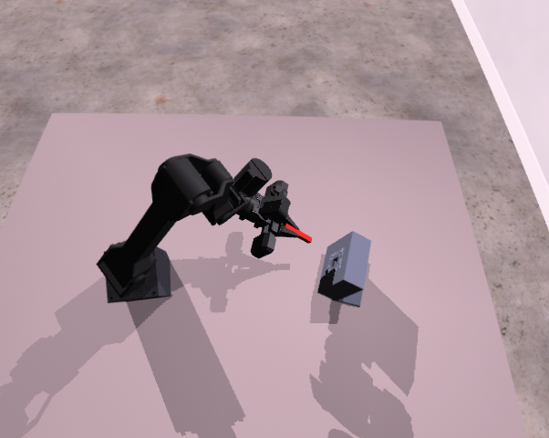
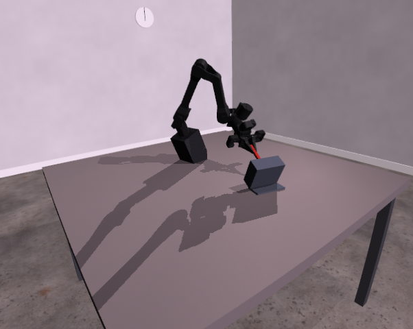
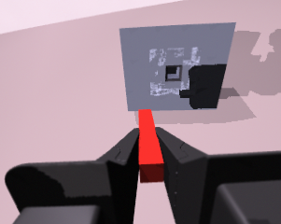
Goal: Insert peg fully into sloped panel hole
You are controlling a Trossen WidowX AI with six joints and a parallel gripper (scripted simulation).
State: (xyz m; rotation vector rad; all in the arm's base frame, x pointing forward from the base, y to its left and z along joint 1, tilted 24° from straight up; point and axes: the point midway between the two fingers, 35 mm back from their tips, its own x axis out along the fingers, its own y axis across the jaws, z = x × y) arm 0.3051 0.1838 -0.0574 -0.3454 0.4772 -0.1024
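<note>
Now: the thin flat foot plate 170 mm ahead of my hand, 120 mm below it and 50 mm to the right of it. The rest, counted from my hand: red peg 30 mm ahead, 20 mm below.
</note>
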